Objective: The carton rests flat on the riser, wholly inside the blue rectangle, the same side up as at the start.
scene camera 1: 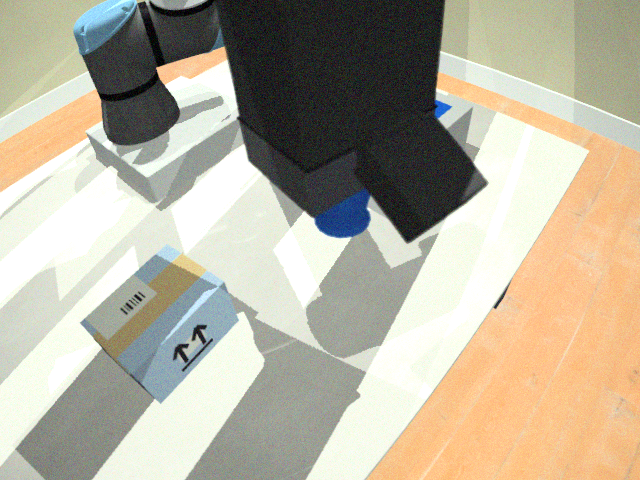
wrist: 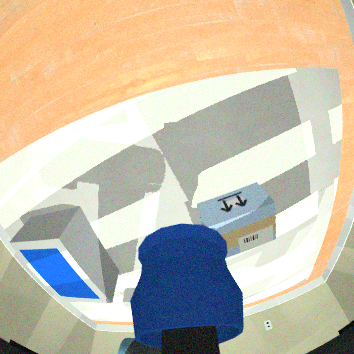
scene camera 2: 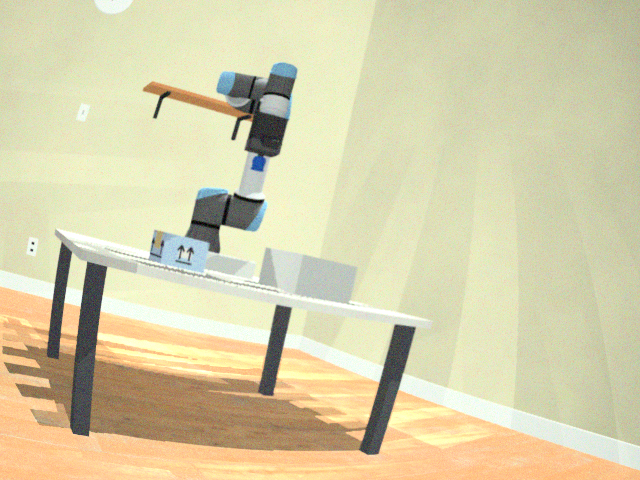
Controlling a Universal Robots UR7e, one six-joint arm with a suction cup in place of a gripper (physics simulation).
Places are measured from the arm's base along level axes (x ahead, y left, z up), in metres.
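Pixels of known places: hand, tool point: (scene camera 1: 342, 217) (wrist: 182, 257) (scene camera 2: 257, 169); arm's base, link origin: (scene camera 1: 143, 122).
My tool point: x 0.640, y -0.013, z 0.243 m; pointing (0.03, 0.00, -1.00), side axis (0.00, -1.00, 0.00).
For each thing: its top centre in the pictures, then the offset to it from my tool point. Level surfaces: height alone.
- light-blue carton, top centre: (scene camera 1: 150, 302) (wrist: 243, 234) (scene camera 2: 181, 235) 0.199 m back, 0.132 m right, 0.212 m down
- grey riser, top centre: (scene camera 1: 375, 103) (wrist: 58, 276) (scene camera 2: 310, 256) 0.302 m back, 0.312 m left, 0.182 m down
- blue rectangle, top centre: (scene camera 1: 375, 103) (wrist: 58, 276) 0.302 m back, 0.312 m left, 0.182 m down
- white table, surface height: 0.302 m down
The light-blue carton (scene camera 1: 160, 325) (scene camera 2: 180, 252) (wrist: 237, 217) stands flat on the table, apart from the riser. A tan tape strip and a barcode label show on its top, and the arrows on its side point up. The grey riser (scene camera 1: 460, 124) (scene camera 2: 315, 279) (wrist: 85, 245) bears the blue rectangle (scene camera 1: 442, 109) (wrist: 57, 272) on its top. In scene camera 1 the arm hides most of both. My gripper, a blue suction cup (scene camera 1: 342, 219) (scene camera 2: 258, 163) (wrist: 182, 237), is open and holds nothing. It hangs high above the table, apart from carton and riser.
The arm's grey base block (scene camera 1: 155, 175) (scene camera 2: 232, 266) stands at the back of the white table (scene camera 1: 542, 170) (scene camera 2: 392, 316). A brown wall shelf (scene camera 2: 199, 101) is on the wall behind the arm. Wooden floor lies beyond the table edge.
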